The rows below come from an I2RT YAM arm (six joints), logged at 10 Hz.
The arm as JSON. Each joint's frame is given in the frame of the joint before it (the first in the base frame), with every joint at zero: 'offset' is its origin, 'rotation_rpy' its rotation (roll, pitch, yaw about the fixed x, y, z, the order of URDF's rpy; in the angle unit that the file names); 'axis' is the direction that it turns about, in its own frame. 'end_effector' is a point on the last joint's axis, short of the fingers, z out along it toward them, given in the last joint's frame.
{
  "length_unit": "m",
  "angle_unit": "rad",
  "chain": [
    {
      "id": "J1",
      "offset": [
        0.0,
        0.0,
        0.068
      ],
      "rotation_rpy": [
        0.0,
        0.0,
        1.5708
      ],
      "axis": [
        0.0,
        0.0,
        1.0
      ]
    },
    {
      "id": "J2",
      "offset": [
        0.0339,
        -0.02,
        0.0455
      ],
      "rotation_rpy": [
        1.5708,
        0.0,
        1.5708
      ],
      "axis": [
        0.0,
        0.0,
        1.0
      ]
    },
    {
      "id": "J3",
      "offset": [
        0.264,
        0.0,
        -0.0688
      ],
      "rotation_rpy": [
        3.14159,
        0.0,
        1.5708
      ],
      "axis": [
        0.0,
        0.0,
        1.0
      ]
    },
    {
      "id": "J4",
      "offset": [
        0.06,
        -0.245,
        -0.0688
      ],
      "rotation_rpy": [
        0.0,
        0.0,
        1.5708
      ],
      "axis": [
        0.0,
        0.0,
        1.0
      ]
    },
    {
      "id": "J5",
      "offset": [
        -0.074,
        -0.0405,
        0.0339
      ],
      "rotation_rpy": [
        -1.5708,
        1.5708,
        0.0
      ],
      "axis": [
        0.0,
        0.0,
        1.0
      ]
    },
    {
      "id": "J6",
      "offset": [
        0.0,
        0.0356,
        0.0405
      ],
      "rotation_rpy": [
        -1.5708,
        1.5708,
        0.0
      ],
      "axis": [
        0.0,
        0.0,
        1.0
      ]
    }
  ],
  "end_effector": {
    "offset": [
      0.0,
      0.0,
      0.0
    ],
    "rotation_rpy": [
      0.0,
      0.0,
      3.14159
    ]
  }
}
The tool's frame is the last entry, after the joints.
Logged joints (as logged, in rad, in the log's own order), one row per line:
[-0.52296 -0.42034 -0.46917 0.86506 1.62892 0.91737]
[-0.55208 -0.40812 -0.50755 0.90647 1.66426 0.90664]
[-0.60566 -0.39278 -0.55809 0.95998 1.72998 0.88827]
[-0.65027 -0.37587 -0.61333 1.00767 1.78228 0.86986]
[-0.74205 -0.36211 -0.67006 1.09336 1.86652 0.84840]
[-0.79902 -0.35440 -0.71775 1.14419 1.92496 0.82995]
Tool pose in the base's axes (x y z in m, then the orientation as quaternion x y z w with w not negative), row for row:
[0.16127 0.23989 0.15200 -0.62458 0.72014 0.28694 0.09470]
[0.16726 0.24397 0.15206 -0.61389 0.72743 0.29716 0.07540]
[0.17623 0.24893 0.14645 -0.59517 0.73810 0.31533 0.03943]
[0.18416 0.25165 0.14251 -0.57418 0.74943 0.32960 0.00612]
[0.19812 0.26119 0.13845 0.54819 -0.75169 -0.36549 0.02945]
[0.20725 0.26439 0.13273 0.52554 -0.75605 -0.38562 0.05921]
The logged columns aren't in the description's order. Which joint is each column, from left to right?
Columns, left to right: J5, J6, J4, J3, J2, J1.
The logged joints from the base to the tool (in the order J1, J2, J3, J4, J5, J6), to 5 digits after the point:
[0.91737 1.62892 0.86506 -0.46917 -0.52296 -0.42034]
[0.90664 1.66426 0.90647 -0.50755 -0.55208 -0.40812]
[0.88827 1.72998 0.95998 -0.55809 -0.60566 -0.39278]
[0.86986 1.78228 1.00767 -0.61333 -0.65027 -0.37587]
[0.84840 1.86652 1.09336 -0.67006 -0.74205 -0.36211]
[0.82995 1.92496 1.14419 -0.71775 -0.79902 -0.35440]

